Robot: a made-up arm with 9 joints.
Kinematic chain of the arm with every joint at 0, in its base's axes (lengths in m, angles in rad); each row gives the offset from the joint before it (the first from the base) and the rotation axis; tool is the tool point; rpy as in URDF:
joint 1: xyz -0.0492 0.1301 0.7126 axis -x
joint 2: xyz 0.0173 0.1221 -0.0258 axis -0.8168 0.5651 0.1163
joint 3: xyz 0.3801 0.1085 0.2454 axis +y
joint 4: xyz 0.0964 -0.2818 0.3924 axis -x
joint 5: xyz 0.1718 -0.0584 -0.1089 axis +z
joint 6: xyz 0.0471 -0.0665 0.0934 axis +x
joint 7: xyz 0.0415 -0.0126 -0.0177 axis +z
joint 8: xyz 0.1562 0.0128 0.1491 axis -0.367 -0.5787 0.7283
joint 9: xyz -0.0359 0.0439 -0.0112 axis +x
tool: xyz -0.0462 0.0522 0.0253 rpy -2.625 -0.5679 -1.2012
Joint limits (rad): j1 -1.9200..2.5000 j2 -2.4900..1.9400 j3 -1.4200..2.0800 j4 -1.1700..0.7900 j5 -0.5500..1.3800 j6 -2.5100..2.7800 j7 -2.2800..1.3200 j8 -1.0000..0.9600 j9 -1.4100..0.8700
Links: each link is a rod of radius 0.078 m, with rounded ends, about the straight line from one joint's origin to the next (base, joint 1, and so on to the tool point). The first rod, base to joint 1, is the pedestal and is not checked.
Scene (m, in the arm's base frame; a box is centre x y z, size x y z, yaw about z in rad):
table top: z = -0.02
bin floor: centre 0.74 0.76 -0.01 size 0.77 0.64 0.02 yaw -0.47
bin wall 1: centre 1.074 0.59 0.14 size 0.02 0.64 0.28 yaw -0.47
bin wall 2: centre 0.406 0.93 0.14 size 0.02 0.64 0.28 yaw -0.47
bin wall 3: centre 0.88 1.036 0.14 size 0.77 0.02 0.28 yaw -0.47
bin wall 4: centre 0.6 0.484 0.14 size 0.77 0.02 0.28 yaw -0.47
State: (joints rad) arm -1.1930 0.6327 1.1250 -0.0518 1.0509 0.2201 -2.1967 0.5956 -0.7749
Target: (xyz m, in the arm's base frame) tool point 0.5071 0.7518 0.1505
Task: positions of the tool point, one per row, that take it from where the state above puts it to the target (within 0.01 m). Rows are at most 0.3 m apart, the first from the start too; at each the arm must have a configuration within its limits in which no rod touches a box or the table.
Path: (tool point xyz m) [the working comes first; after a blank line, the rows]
Joints at the target: -0.0060 1.9400 -0.6732 0.4313 1.3800 -0.5672 -1.4202 0.0121 -0.4832
Straight joint move there: clear.

1: 0.9829 0.3422 0.5834
2: 1.0349 0.4161 0.6387
3: 1.0335 0.5415 0.6527
4: 0.9722 0.6817 0.5974
5: 0.8541 0.7870 0.4724
6: 0.6922 0.8158 0.3074
7: 0.5071 0.7518 0.1505

